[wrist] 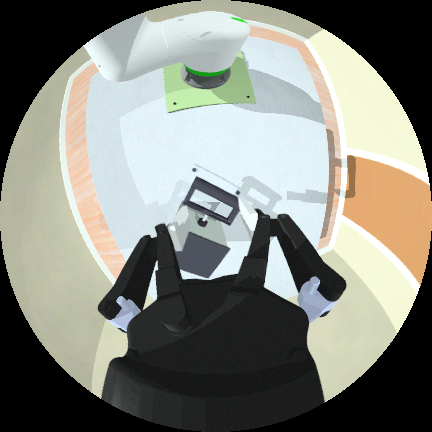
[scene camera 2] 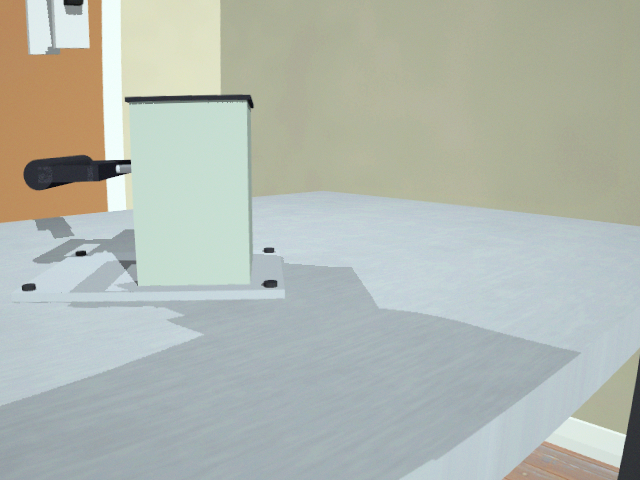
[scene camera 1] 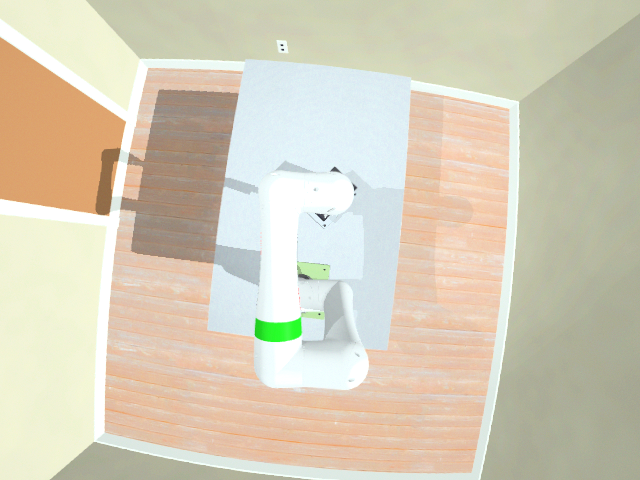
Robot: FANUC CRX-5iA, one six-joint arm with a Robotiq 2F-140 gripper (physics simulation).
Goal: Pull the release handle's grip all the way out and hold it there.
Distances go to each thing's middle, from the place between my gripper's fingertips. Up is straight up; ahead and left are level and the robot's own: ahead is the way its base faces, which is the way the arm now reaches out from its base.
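Bolted base plate (wrist: 194,170): 210 mm below my hand, 90 mm ahead of it, 20 mm to the right of it.
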